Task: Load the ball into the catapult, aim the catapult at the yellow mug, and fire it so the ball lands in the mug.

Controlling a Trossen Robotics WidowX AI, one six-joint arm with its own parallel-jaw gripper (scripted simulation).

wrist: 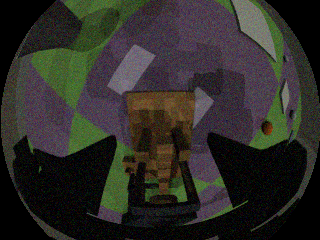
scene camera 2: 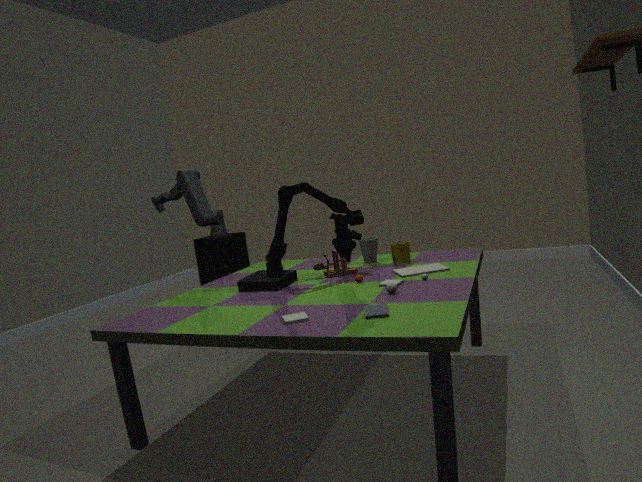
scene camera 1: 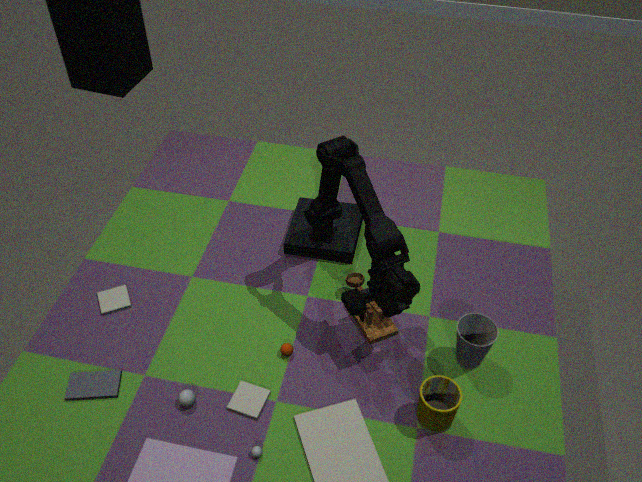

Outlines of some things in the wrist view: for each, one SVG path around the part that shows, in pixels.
My gripper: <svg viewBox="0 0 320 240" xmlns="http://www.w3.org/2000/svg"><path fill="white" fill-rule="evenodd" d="M308 151L296 139L288 145L288 140L284 139L272 147L256 149L239 141L229 140L228 137L217 135L215 132L208 132L209 151L212 152L213 160L219 168L232 207L235 209L216 216L215 219L168 228L131 227L91 216L99 216L97 213L103 199L109 168L115 159L115 135L109 135L65 157L53 156L37 148L32 149L32 153L24 148L19 156L15 157L16 160L13 160L13 173L19 187L17 189L32 213L49 227L76 240L205 240L219 236L219 240L269 240L291 216L293 209L299 204L299 197L283 215L273 217L261 227L259 225L284 208L299 191L304 173L307 171Z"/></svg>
A wooden catapult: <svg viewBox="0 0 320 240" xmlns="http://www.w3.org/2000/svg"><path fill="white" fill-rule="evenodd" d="M127 93L129 131L131 131L132 148L135 151L135 156L124 156L123 159L125 176L131 176L129 177L127 188L129 193L128 212L131 212L132 215L173 216L200 211L199 196L197 196L195 183L192 181L191 171L188 168L189 155L191 155L189 147L191 147L193 120L195 120L193 107L195 107L196 92L133 91ZM145 204L145 192L147 192L145 188L160 189L160 195L149 197L149 204ZM144 180L159 179L159 184L144 183ZM169 177L181 177L183 179L184 188L187 189L185 193L187 193L188 201L177 203L177 196L167 195Z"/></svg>
